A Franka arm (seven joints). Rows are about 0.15 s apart.
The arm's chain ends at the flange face. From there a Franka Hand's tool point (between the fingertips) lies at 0.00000 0.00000 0.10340 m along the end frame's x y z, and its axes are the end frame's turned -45 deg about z.
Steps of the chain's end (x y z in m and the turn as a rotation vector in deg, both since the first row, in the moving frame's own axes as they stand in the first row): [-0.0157, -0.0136, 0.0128, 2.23, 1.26, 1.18]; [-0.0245, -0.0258, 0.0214, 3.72, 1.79, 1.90]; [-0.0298, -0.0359, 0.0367, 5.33, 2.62, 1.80]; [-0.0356, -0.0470, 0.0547, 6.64, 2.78, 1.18]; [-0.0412, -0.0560, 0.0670, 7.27, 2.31, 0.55]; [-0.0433, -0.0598, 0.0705, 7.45, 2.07, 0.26]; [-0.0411, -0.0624, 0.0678, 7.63, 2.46, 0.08]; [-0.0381, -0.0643, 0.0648, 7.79, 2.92, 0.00]
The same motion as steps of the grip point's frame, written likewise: [0.0030, -0.0219, 0.0127, 0.69, 2.47, 1.18]; [0.0080, -0.0379, 0.0211, 1.36, 3.90, 1.90]; [0.0145, -0.0497, 0.0361, 1.92, 5.62, 1.80]; [0.0201, -0.0632, 0.0539, 2.73, 6.66, 1.18]; [0.0227, -0.0750, 0.0661, 3.51, 6.77, 0.55]; [0.0238, -0.0797, 0.0696, 3.80, 6.73, 0.26]; [0.0279, -0.0798, 0.0668, 3.66, 7.13, 0.08]; [0.0321, -0.0786, 0.0637, 3.44, 7.57, 0.00]
